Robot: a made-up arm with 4 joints.
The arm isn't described. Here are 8 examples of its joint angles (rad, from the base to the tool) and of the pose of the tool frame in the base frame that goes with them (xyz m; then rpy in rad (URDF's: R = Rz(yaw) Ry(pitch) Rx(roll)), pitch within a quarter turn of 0, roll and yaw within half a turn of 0).
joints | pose
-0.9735 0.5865 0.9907 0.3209 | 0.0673 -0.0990 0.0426 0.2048 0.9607 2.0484
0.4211 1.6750 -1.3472 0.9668 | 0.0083 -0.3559 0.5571 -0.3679 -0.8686 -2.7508
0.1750 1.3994 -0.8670 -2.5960 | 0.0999 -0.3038 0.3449 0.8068 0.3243 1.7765
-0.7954 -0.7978 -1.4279 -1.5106 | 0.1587 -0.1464 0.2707 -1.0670 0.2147 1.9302
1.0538 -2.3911 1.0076 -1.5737 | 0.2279 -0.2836 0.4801 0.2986 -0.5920 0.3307
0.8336 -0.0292 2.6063 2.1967 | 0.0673 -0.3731 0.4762 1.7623 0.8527 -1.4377
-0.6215 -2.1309 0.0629 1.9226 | 0.0561 -0.1688 0.3137 -2.6143 -1.1796 2.6647
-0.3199 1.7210 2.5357 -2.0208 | 0.0593 -0.2842 0.3679 -1.5275 -0.4452 -0.9240
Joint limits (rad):
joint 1: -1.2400..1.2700
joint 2: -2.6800..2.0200
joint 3: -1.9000..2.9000
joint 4: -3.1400..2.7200
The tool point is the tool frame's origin. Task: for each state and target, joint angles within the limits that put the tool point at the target. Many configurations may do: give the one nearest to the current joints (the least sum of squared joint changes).
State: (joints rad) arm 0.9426 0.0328 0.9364 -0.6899
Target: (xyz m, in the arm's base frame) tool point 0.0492 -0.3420 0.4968
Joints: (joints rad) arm 1.1989 0.3605 0.3789 -1.3075
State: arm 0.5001 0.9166 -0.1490 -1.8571
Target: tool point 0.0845 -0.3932 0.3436
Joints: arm 0.6601 0.7944 0.1778 -0.9866
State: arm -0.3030 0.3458 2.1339 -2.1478
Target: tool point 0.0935 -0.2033 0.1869
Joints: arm -1.0921 0.2346 2.2061 -2.8174
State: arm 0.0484 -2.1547 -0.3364 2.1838
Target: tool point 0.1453 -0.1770 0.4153
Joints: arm 0.2469 -1.5972 -0.5152 1.8252
